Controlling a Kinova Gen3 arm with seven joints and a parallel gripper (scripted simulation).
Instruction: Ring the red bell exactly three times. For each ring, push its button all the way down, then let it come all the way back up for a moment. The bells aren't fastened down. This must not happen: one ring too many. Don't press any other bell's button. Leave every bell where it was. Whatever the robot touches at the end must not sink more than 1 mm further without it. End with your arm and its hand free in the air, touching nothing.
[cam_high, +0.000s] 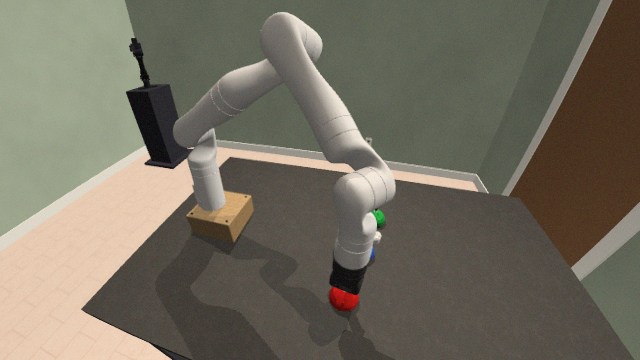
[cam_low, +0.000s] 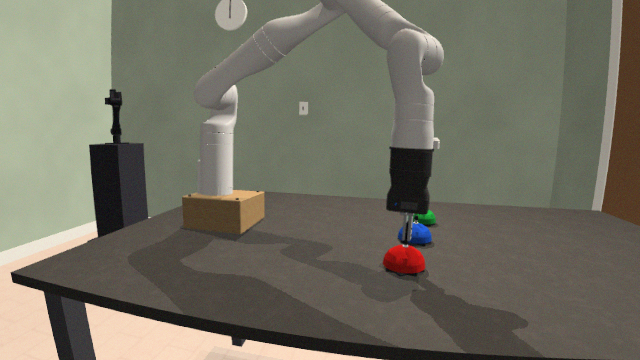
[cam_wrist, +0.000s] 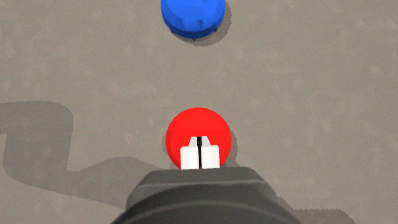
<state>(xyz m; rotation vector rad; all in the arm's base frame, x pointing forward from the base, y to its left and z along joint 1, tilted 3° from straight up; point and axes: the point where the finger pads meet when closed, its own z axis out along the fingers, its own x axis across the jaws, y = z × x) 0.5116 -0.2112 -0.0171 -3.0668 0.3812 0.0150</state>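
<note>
Now: hand 40 mm above the red bell. The rest, counted from my hand: green bell: 80 mm ahead, 340 mm to the left, 40 mm below; then blue bell: 40 mm ahead, 170 mm to the left, 40 mm below.
</note>
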